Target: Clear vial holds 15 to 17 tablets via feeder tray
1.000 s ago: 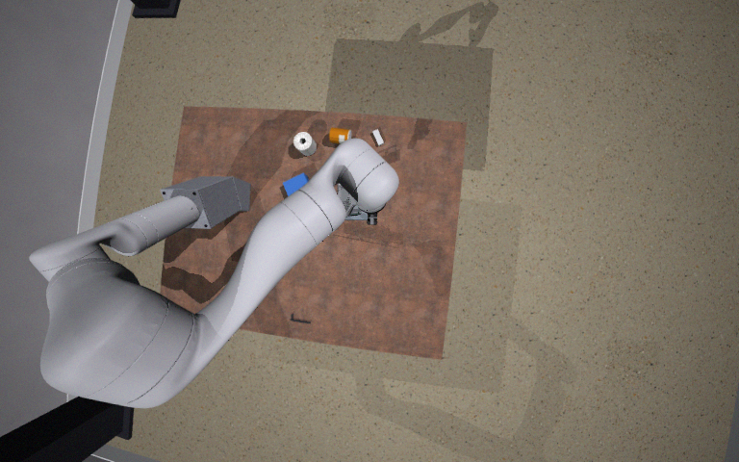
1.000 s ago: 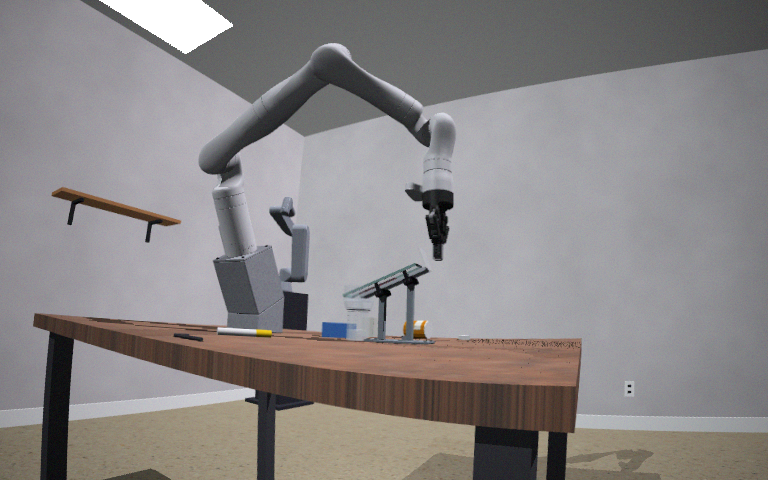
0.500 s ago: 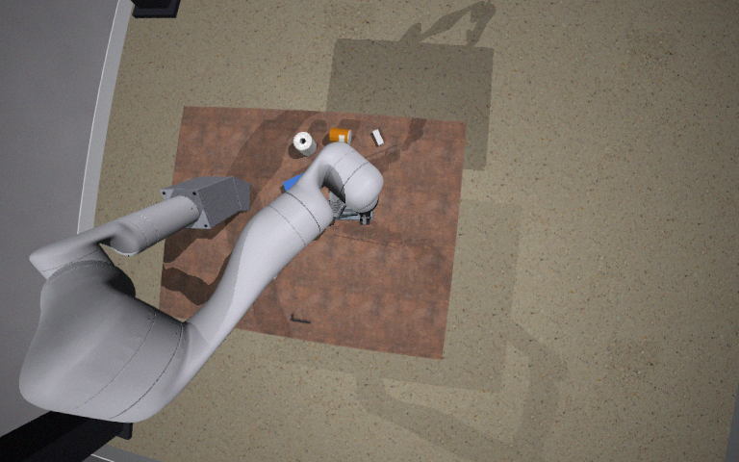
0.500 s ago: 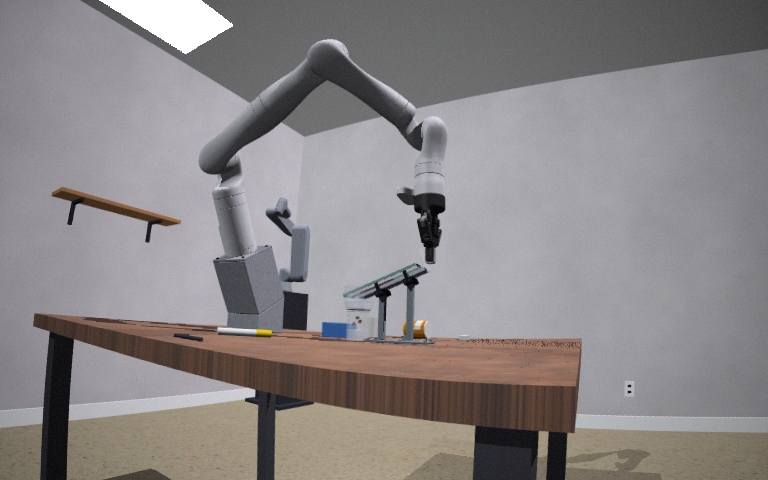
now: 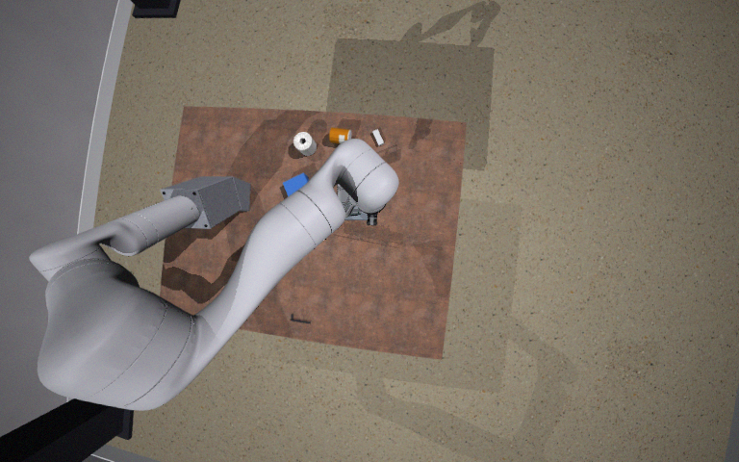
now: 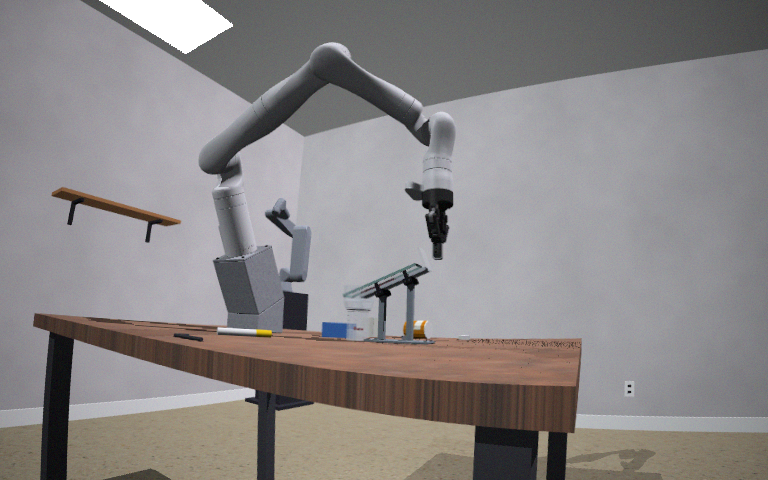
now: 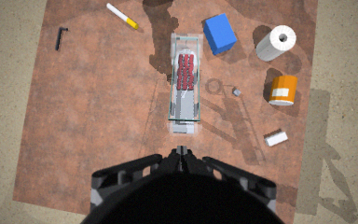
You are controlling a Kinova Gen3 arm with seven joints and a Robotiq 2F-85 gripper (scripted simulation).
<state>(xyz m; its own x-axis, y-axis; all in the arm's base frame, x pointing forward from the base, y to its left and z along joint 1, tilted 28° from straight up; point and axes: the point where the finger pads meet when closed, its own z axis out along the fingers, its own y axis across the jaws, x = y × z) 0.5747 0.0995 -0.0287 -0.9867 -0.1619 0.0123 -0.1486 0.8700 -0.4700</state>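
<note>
Right now my hand is 10 cm past the feeder tray, 1 cm to the left of it and 6 cm above it. From my hand the other things lie so: small white block (4 cm behind, 29 cm to the left, 21 cm below); clear vial (20 cm behind, 3 cm to the right, 17 cm below); small grey piece (16 cm behind, 15 cm to the left, 21 cm below).
</note>
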